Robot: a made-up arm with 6 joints.
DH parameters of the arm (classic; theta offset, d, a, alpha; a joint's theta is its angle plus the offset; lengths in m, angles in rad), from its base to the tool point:
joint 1: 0 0.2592 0 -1.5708
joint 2: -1.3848 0 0.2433 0
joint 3: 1.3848 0 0.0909 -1.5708
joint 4: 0 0.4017 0 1.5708
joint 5: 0 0 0.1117 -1.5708
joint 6: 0 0.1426 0 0
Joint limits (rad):
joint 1: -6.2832..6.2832
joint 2: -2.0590..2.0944
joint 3: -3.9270..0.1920
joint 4: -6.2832..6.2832
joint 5: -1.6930..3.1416
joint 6: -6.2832..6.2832
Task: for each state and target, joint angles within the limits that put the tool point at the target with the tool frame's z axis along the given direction. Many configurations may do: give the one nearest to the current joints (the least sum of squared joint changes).
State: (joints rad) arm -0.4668 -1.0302 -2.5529 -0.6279 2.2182 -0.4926
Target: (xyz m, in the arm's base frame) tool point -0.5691 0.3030 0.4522 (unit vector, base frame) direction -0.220 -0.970 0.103
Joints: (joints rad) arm -0.7622 -1.0718 -3.4366 -1.3359 2.0706 -0.4926
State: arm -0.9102 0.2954 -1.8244 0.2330 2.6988 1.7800
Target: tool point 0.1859 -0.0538 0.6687 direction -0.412 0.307 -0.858
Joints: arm -0.4955 -0.4071 -1.9444 0.2867 2.8761 1.7800
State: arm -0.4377 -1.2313 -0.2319 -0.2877 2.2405 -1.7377
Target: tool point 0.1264 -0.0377 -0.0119 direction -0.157 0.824 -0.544
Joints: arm -0.7568 -0.6442 0.1906 0.5243 1.3785 -1.7377
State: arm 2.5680 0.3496 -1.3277 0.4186 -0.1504 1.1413
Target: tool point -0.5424 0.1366 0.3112 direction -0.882 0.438 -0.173
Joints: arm 3.0655 0.2043 -0.8950 0.5572 -0.7742 1.1413
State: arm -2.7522 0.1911 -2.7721 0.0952 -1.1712 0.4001
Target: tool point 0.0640 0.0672 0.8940 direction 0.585 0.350 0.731
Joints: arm -2.9239 0.4374 -3.4726 0.2904 -0.8519 0.4001
